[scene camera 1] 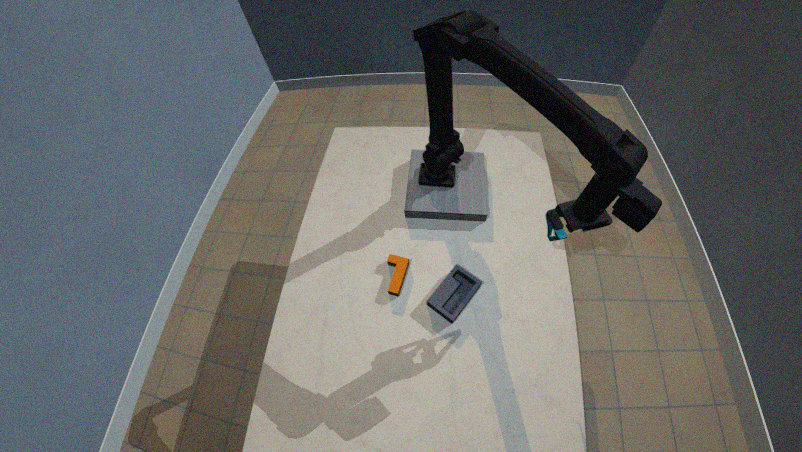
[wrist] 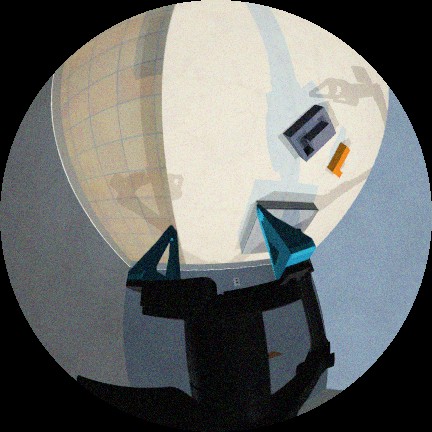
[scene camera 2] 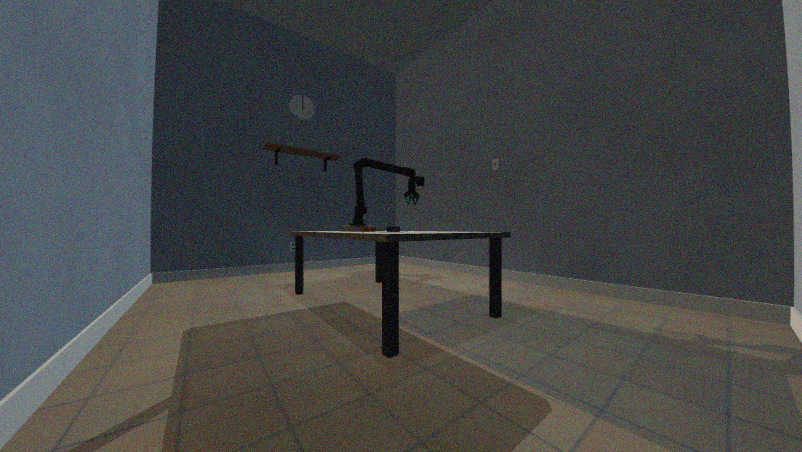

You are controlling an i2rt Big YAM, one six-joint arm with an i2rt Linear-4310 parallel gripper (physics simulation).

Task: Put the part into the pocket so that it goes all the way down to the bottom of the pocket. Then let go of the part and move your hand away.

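Pixels of known places: gripper, fingertip midpoint: (scene camera 1: 566, 233) (wrist: 213, 218) (scene camera 2: 411, 204); arm's base at its link origin: (scene camera 1: 437, 176) (scene camera 2: 357, 225).
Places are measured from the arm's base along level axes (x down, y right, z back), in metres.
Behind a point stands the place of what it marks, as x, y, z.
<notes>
The orange L-shaped part (scene camera 1: 398, 276) @(0.016, 0.078, -0.363) (scene camera 2: 367, 229) @(0.031, 0.096, -0.346) (wrist: 339, 158) @(0.017, 0.066, -0.360) lies flat on the white table, beside and apart from the dark grey block (scene camera 1: 444, 288) @(0.010, -0.055, -0.386) (scene camera 2: 393, 229) @(0.031, -0.048, -0.451) (wrist: 322, 142) @(0.010, -0.051, -0.379). The block lies turned at an angle, and its L-shaped pocket (scene camera 1: 458, 294) @(0.041, -0.097, -0.389) (wrist: 316, 131) @(0.019, -0.077, -0.399) faces up and is empty. My gripper (scene camera 2: 411, 202) @(-0.166, -0.334, -0.282) (wrist: 213, 218) @(-0.166, -0.334, -0.282) is open, with nothing between its blue fingers. It hangs high above the table near its right edge in scene camera 1, well to the side of block and part. One finger is mostly hidden there.
The arm stands on a grey base plate (scene camera 1: 446, 204) @(0.005, -0.039, -0.110) (wrist: 290, 204) @(0.028, -0.043, -0.141) at the back of the white table (scene camera 1: 336, 359) @(0.046, 0.214, -0.616) (wrist: 215, 100) @(0.046, -0.327, -0.400). Shadows of the arm fall across the table. A wall shelf (scene camera 2: 300, 151) and a clock (scene camera 2: 302, 106) are on the wall behind.
</notes>
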